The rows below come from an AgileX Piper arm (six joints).
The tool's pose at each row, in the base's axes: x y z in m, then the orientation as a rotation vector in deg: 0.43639, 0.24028, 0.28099, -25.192, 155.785, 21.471; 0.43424, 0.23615, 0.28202, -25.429, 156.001, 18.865; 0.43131, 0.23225, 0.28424, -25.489, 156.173, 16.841; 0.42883, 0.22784, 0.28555, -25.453, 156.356, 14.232; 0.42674, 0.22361, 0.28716, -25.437, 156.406, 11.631; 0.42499, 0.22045, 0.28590, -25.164, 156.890, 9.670; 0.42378, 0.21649, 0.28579, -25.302, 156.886, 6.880; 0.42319, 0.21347, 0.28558, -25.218, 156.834, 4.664; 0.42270, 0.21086, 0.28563, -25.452, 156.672, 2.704; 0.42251, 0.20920, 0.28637, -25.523, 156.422, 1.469; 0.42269, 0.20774, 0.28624, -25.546, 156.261, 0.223; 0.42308, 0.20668, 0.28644, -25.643, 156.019, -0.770; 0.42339, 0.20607, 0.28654, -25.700, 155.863, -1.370; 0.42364, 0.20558, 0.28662, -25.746, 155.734, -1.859; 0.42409, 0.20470, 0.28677, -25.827, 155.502, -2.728; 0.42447, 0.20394, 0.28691, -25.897, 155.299, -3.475
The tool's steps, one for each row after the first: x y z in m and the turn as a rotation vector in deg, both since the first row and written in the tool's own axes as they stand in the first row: 0.00255, -0.00283, -0.00287, 1.777, 0.268, -0.479; 0.00527, -0.00495, -0.00697, 3.172, 0.477, -0.765; 0.00807, -0.00787, -0.01028, 4.986, 0.716, -1.063; 0.01036, -0.01070, -0.01369, 6.796, 0.868, -1.399; 0.01320, -0.01324, -0.01407, 8.164, 1.377, -1.373; 0.01531, -0.01647, -0.01557, 10.077, 1.590, -1.840; 0.01667, -0.01907, -0.01650, 11.628, 1.698, -2.091; 0.01775, -0.02128, -0.01751, 12.961, 1.775, -2.542; 0.01805, -0.02259, -0.01875, 13.829, 1.675, -2.810; 0.01830, -0.02402, -0.01903, 14.703, 1.658, -3.026; 0.01815, -0.02508, -0.01942, 15.399, 1.560, -3.277; 0.01799, -0.02573, -0.01961, 15.822, 1.494, -3.430; 0.01786, -0.02625, -0.01976, 16.166, 1.440, -3.554; 0.01762, -0.02718, -0.02003, 16.780, 1.344, -3.776; 0.01742, -0.02798, -0.02027, 17.308, 1.261, -3.967
